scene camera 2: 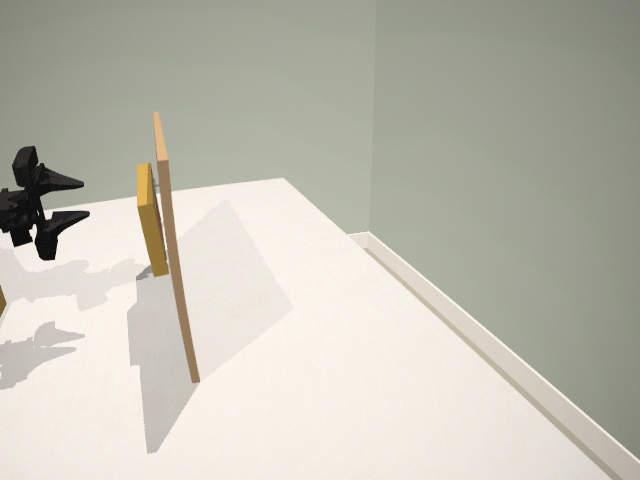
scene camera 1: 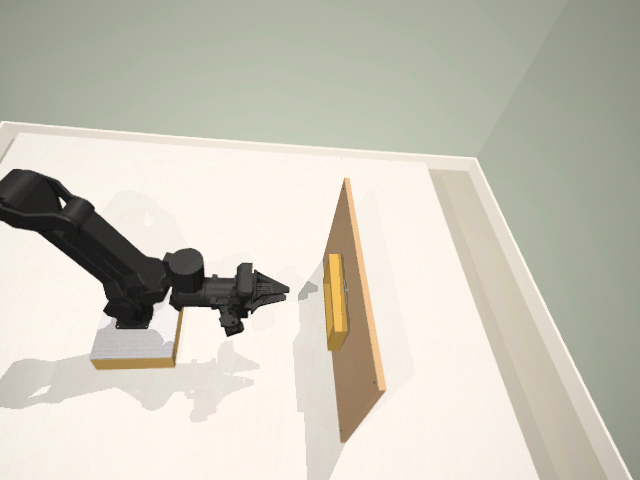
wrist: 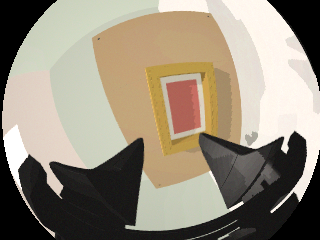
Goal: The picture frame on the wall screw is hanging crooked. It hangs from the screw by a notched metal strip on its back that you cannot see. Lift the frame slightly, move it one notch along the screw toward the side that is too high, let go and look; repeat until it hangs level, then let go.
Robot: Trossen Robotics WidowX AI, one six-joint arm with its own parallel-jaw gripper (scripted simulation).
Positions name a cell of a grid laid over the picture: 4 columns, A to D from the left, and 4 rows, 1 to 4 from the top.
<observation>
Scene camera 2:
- my gripper: A2
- yellow picture frame: A2
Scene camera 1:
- my gripper: B3
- yellow picture frame: C3
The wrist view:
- my gripper: C3
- wall board: B1
</observation>
